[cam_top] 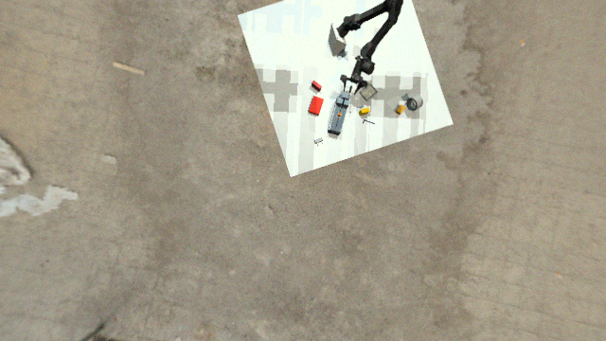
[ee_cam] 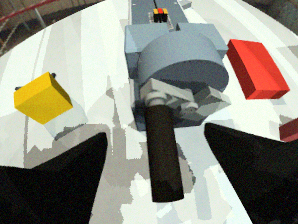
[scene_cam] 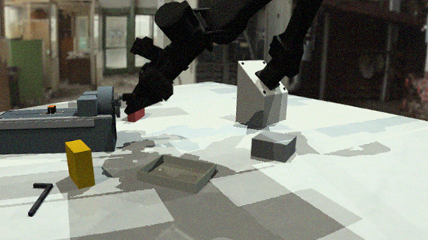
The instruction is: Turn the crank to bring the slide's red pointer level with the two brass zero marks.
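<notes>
Right now the dark crank handle is 10 mm behind my gripper tip, 10 mm to the left of it and 20 mm above it. From my gripper tip the other things lie so: red pointer: 110 mm ahead, 130 mm to the right; then shallow grey tray: 40 mm ahead, 170 mm to the left, 80 mm below; then yellow block: 160 mm ahead, 60 mm to the left, 50 mm below.
</notes>
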